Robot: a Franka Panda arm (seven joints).
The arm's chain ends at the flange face. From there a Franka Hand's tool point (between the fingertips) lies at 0.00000 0.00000 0.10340 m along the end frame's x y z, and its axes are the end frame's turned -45 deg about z.
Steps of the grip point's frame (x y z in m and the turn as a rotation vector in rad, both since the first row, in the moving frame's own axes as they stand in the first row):
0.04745 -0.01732 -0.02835 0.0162 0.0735 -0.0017
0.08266 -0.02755 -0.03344 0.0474 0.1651 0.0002
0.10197 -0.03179 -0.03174 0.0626 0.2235 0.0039
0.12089 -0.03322 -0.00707 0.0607 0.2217 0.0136
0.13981 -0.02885 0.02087 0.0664 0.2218 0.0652
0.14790 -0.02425 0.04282 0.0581 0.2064 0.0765
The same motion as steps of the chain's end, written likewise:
0.01713 -0.03924 -0.02806 0.0634 0.0405 -0.0017
0.03040 -0.06247 -0.03192 0.1503 0.0832 0.0002
0.03793 -0.07387 -0.02897 0.2023 0.1138 0.0039
0.05018 -0.08859 -0.00435 0.1997 0.1138 0.0136
0.06652 -0.09876 0.02363 0.2038 0.1099 0.0652
0.07595 -0.10297 0.04519 0.1870 0.1049 0.0765

